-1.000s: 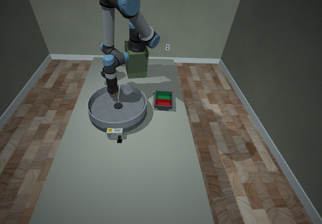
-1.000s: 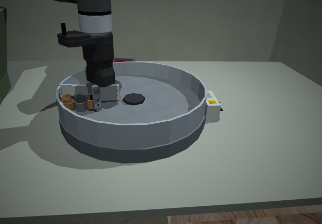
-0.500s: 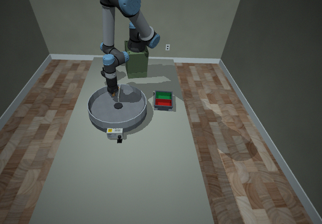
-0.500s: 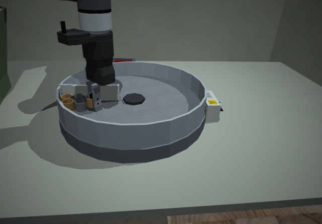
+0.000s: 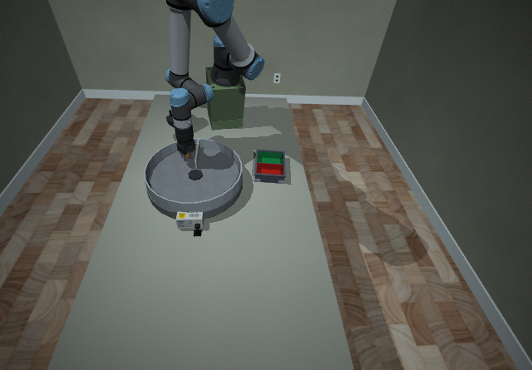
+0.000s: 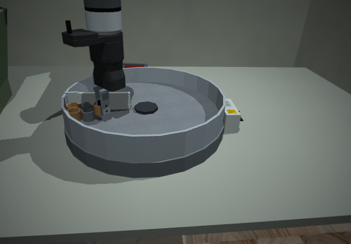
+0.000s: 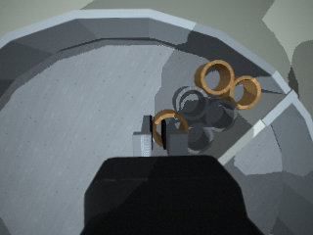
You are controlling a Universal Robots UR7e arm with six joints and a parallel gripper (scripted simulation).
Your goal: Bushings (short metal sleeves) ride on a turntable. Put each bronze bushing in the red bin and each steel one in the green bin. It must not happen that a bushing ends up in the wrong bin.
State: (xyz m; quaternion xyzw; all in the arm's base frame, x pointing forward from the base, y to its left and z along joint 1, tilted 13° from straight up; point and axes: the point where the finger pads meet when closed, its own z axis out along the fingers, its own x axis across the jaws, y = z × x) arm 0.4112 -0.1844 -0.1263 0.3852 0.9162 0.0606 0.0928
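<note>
The bin lies 10 mm ahead of my hand, 410 mm to the left of it and 70 mm below it. From my hand the other things lie so: turntable: 100 mm ahead, 60 mm to the left, 40 mm below.
</note>
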